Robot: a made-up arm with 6 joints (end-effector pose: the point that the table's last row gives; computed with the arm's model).
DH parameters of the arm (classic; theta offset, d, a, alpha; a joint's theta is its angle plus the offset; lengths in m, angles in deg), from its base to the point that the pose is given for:
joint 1: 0 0.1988 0 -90
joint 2: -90 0 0.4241 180
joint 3: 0 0 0 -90
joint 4: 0 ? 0 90
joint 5: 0 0.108 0 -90
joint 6: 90 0 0 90
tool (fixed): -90 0 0 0
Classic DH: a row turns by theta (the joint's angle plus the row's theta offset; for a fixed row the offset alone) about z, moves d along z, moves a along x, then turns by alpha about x.
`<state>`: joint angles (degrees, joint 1 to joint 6).
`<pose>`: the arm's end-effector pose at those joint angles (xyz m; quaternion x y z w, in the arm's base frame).
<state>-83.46 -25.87 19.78 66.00 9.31 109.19</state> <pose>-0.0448 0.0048 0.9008 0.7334 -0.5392 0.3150 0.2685</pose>
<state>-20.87 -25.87 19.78 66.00 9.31 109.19</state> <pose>-0.0248 -0.0375 0.9008 0.9068 -0.0798 0.4087 0.0658</pose>
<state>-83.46 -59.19 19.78 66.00 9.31 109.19</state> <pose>-0.0885 0.3863 0.7800 0.6159 -0.4356 0.4793 0.4485</pose>
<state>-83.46 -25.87 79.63 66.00 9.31 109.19</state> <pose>-0.0862 0.3666 0.8928 0.4847 -0.3265 0.5819 0.5656</pose>
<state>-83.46 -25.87 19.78 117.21 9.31 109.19</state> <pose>0.0482 0.0135 0.8990 0.5801 -0.6215 -0.0005 0.5266</pose>
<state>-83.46 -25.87 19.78 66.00 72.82 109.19</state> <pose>-0.0448 0.0048 0.9008 0.8372 -0.0475 0.2613 0.4782</pose>
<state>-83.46 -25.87 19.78 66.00 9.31 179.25</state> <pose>-0.0448 0.0048 0.9008 0.4464 -0.6224 -0.0516 0.6409</pose>
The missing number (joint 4, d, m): -0.3516
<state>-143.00 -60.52 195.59 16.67 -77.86 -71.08</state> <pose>0.2760 0.3375 0.0588 -0.7422 -0.3788 0.2402 0.4980</pose>
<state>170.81 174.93 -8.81 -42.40 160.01 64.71</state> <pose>0.3174 0.0294 -0.1280 0.2520 0.7730 -0.5821 0.0128</pose>
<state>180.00 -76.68 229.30 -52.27 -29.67 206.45</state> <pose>0.2752 0.0661 -0.0382 -0.0466 0.7496 -0.2662 0.6043</pose>
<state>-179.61 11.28 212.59 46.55 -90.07 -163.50</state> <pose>0.2156 0.0757 0.4139 -0.3273 -0.5613 0.2510 0.7175</pose>
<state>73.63 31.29 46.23 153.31 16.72 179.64</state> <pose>0.0617 0.5525 0.6987 0.1710 0.1472 0.6329 0.7406</pose>
